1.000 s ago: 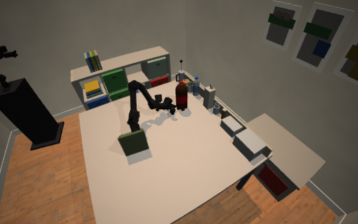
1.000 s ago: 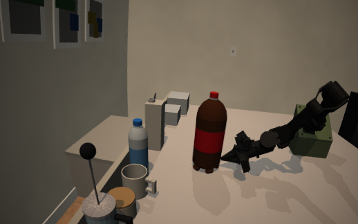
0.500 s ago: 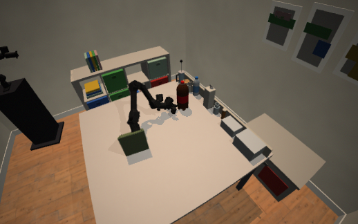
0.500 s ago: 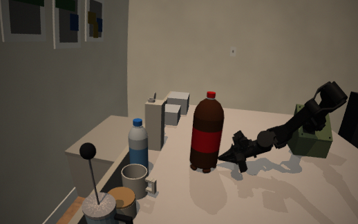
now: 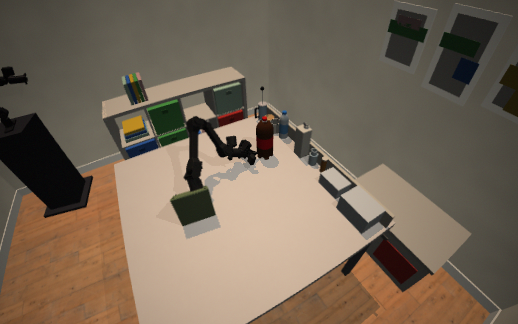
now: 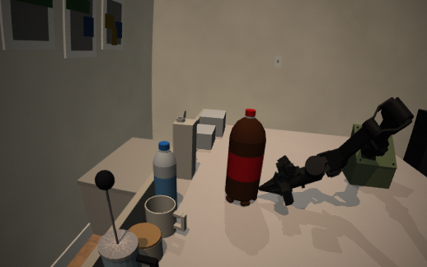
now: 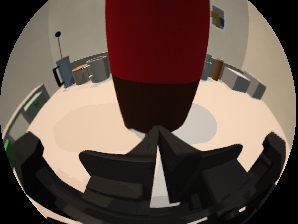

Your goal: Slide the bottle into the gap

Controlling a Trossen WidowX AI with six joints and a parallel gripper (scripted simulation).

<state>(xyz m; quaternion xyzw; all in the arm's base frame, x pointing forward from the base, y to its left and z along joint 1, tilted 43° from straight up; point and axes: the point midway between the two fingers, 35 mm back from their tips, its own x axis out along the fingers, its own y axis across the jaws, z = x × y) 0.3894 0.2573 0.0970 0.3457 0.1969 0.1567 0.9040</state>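
Right now the dark cola bottle is 90 mm above my hand, 80 mm ahead of it and 20 mm to the left of it. The rest, counted from my hand: water bottle: 290 mm ahead, 160 mm to the left, 50 mm above; lidded jar: 340 mm to the left, 250 mm ahead, 20 mm below.
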